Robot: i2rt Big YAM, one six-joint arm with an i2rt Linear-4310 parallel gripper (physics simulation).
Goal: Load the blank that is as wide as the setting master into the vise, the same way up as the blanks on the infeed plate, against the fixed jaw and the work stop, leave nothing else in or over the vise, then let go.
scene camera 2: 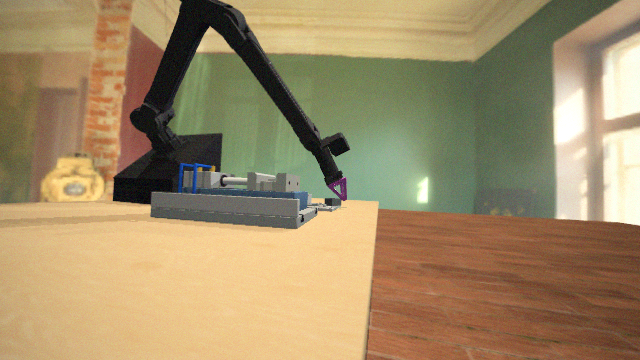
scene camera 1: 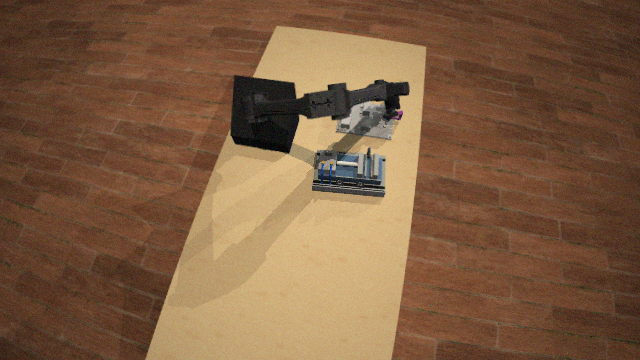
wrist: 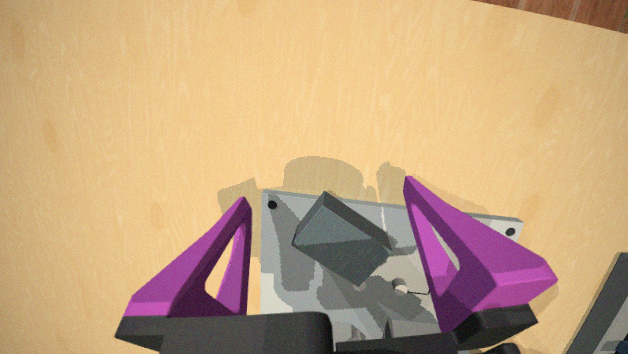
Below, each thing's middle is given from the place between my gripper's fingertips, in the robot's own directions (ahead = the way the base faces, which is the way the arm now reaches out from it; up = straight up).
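The grey infeed plate (scene camera 1: pixel 376 110) is 140 mm behind my hand, 50 mm to the right of it and 20 mm below it. As for the grey blank (wrist: pixel 333 234), my gripper is 10 mm above it, 40 mm past it and 20 mm to the left of it.
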